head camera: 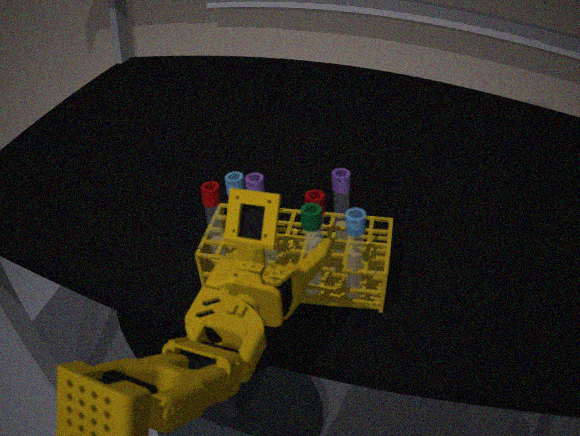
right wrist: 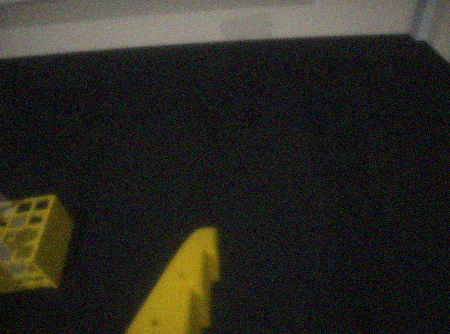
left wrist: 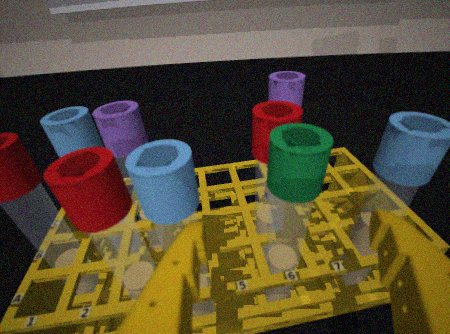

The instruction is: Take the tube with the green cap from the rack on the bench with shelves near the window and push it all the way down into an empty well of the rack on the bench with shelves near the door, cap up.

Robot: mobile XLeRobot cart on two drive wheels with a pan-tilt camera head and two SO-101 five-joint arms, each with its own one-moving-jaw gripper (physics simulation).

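Frame: origin at the left arm's base, x ahead, y left, z up, level; metres.
Seen in the pictures: left end effector, tool point: [left wrist: 205,237]; right end effector, tool point: [right wrist: 217,246].
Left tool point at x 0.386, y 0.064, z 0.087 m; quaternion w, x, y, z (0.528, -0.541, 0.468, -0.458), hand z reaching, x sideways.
A point is followed by its place in that frame.
The green-capped tube [head camera: 311,217] @[x 0.401, y 0.032, z 0.104 m] [left wrist: 300,162] @[x 0.400, y 0.037, z 0.103 m] stands upright, cap up, in the yellow rack [head camera: 387,260] @[x 0.435, y -0.036, z 0.044 m] [left wrist: 37,274] @[x 0.393, y 0.149, z 0.044 m] [right wrist: 60,240] @[x 0.464, y -0.031, z 0.007 m], in the column by the number 6 in the left wrist view. My left gripper [left wrist: 290,222] is open and empty; its two jaws stand apart at the near side of the rack, with the green-capped tube drawn in the gap beyond the tips, untouched. In the head camera its moving jaw shows just below the green cap. My right gripper shows one notched jaw in the right wrist view, so it is fully open, to the right of the rack. The other rack does not show.
Red-capped tube [head camera: 315,200] @[x 0.423, y 0.037, z 0.106 m] [left wrist: 276,127] @[x 0.416, y 0.042, z 0.107 m] and purple-capped tube [head camera: 341,181] @[x 0.467, y 0.027, z 0.103 m] [left wrist: 287,90] @[x 0.466, y 0.032, z 0.102 m] stand behind the green one. Blue-capped tube [head camera: 355,222] @[x 0.409, y -0.008, z 0.104 m] [left wrist: 412,150] @[x 0.410, y 0.000, z 0.101 m] stands right of it. Several more capped tubes stand at the rack's left. The rack is on a black bench top [head camera: 450,175] @[x 0.709, y -0.062, z -0.013 m].
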